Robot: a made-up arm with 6 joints.
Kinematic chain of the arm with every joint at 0, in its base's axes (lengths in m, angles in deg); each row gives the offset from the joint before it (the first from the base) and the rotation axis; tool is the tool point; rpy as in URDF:
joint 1: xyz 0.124 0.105 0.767 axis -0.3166 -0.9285 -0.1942
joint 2: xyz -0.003 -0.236 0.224 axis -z
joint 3: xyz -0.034 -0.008 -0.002 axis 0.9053 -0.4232 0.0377
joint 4: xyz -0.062 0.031 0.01 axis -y
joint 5: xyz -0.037 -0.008 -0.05 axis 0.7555 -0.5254 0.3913
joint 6: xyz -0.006 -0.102 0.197 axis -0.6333 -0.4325 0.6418
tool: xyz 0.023 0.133 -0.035 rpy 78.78 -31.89 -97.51
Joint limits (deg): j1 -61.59..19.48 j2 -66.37..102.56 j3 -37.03..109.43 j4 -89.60..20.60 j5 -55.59..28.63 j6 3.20..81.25
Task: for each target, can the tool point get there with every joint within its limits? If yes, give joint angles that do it. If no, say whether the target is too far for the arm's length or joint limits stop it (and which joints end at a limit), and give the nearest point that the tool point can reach.
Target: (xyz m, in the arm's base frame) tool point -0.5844 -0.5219 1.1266
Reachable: no: too far | nearest point -0.1412 -0.2253 1.0253 | short by 0.543 m
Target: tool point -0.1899 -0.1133 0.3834
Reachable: no: joint limits stop it (at a limit: joint 1, joint 3, joint 4, joint 5, joint 6) | nearest point -0.1041 -0.0935 0.8393 | short by 0.464 m
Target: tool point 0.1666 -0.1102 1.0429
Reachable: yes | joints -23.25 16.72 44.89 -46.11 -41.05 36.97
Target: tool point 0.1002 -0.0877 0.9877
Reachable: yes | joints -21.47 70.03 62.44 -80.55 17.79 63.80
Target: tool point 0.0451 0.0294 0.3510
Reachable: no: joint limits stop it (at a limit: joint 1, joint 2, joint 5, joint 6) | nearest point 0.2716 -0.0454 0.7002 | short by 0.423 m
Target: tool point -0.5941 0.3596 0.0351
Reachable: no: too far | nearest point -0.0863 -0.0171 0.8460 | short by 1.028 m
